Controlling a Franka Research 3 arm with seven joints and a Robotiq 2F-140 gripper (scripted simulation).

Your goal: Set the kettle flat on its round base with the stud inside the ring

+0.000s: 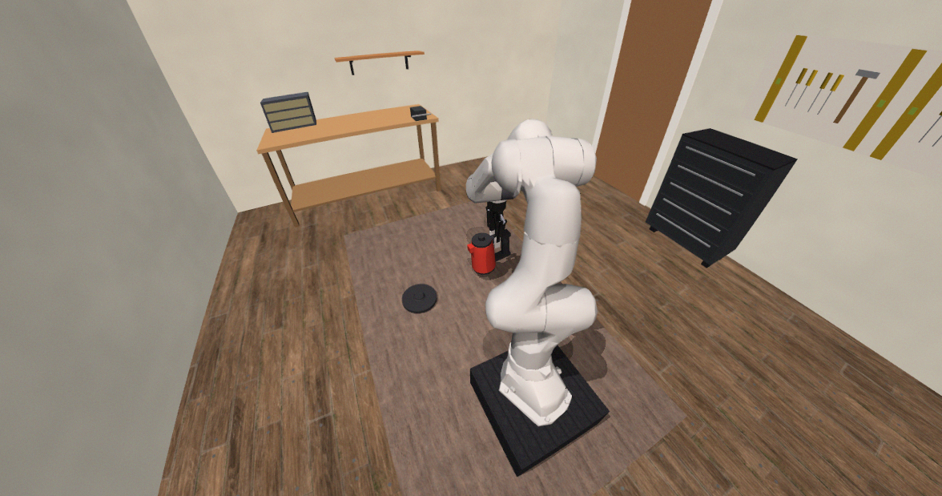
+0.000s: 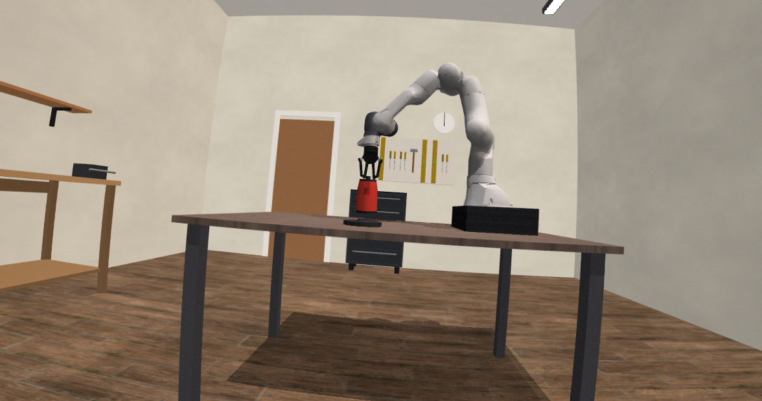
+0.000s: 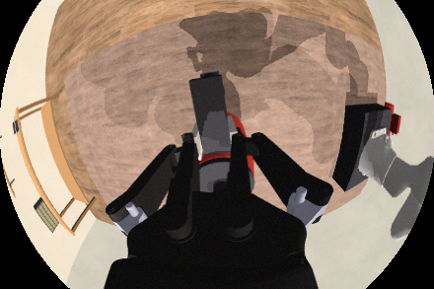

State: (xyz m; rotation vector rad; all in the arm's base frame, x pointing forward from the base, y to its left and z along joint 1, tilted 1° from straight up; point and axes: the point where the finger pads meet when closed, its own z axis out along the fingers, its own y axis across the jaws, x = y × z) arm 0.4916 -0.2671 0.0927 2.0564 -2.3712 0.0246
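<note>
Right now my hand is 20 mm to the right of the kettle and 50 mm above it. Also, from my hand: round black base (40 mm ahead, 370 mm to the left, 180 mm below).
</note>
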